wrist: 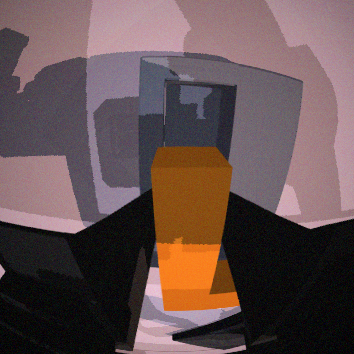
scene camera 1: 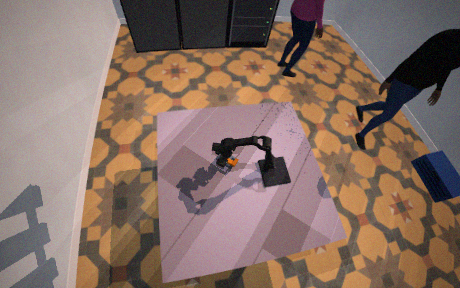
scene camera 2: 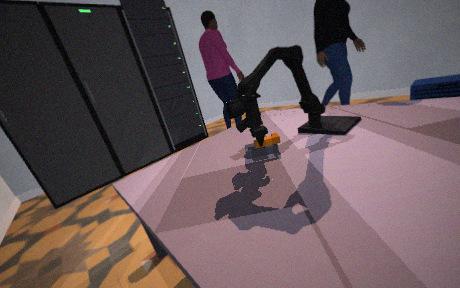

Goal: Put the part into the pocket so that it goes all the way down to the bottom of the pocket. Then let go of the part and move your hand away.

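Places are measured from the arm's base along level axes (x ahead, y left, z up), in centimetres.
Where they show: gripper, fingertip midpoint: (wrist: 186, 195) (scene camera 1: 225, 159) (scene camera 2: 260, 145); arm's base, origin of the base link: (scene camera 1: 268, 165) (scene camera 2: 314, 124).
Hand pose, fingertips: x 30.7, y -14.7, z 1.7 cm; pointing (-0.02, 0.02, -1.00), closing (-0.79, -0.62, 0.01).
Note:
Each offset is from my fingertips to the top centre of the thing. "pt": to the spot under its first point. Level surfaces: height alone.
The orange part {dx -3.0, dy +1.4, dz +2.5 cm} (scene camera 1: 232, 162) (scene camera 2: 273, 139) (wrist: 190, 200) is a block with a side step at its near end in the wrist view. My gripper (scene camera 1: 226, 159) (scene camera 2: 260, 142) (wrist: 186, 195) is shut on the part, with one black finger on each side. The grey block with the pocket {dx -1.5, dy -1.1, dz -0.5 cm} (scene camera 2: 270, 151) (wrist: 265, 130) lies on the table under the part. Its rectangular pocket {pt dx +1.6, dy -3.5, dz -3.6 cm} (wrist: 197, 117) shows open at the far end in the wrist view. The part hides the near end. The part appears above the block's top, roughly lined up with the pocket; whether they touch is unclear.
The pinkish table top {dz -4.1 cm} (scene camera 1: 200, 250) (scene camera 2: 375, 200) carries the arm's black base plate (scene camera 1: 274, 171) (scene camera 2: 330, 125). Dark arm shadows cross the table. Beyond it are black server cabinets (scene camera 1: 205, 25) (scene camera 2: 90, 90), two people and a blue box (scene camera 1: 437, 176) (scene camera 2: 435, 87).

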